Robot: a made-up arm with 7 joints.
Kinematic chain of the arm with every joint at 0, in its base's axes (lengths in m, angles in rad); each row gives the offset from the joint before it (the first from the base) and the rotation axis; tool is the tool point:
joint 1: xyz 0 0.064 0 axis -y
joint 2: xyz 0 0.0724 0 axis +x
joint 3: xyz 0 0 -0.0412 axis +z
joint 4: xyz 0 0 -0.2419 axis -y
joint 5: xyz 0 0 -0.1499 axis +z
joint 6: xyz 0 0 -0.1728 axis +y
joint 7: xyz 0 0 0 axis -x
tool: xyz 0 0 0
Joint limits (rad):
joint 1: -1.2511..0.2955
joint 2: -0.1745..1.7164
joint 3: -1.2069..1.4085
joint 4: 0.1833..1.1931
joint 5: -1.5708..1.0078
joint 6: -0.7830..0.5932
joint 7: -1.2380..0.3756
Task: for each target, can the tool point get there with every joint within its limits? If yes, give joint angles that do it. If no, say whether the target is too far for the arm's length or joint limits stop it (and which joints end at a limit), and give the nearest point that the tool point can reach.
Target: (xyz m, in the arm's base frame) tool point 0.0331 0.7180 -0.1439
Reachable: yes | joints -0.4103 1.3606 0.0597 0.2759 -1.1753 -0.4162 -0.2732
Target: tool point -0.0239 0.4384 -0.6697
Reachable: no: too far | nearest point -0.0196 0.3843 -0.5496 | short by 0.132 m
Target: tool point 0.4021 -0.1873 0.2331
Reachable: no: joint limits stop it (at a limit: joint 1, joint 2, joint 4) | nearest point 0.3364 -0.1099 -0.2790 | short by 0.522 m
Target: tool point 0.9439 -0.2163 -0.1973
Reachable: no: too far | nearest point 0.3844 -0.0223 -0.2805 | short by 0.598 m
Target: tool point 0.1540 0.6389 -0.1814
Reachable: yes | joints -0.1201 0.9553 0.7359 0.8184 0.7407 -0.3341 -0.7312
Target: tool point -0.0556 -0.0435 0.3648
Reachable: no: joint limits stop it (at a limit: joint 2, joint 3, joint 4) | nearest point -0.0534 0.4913 0.3505 | short by 0.535 m
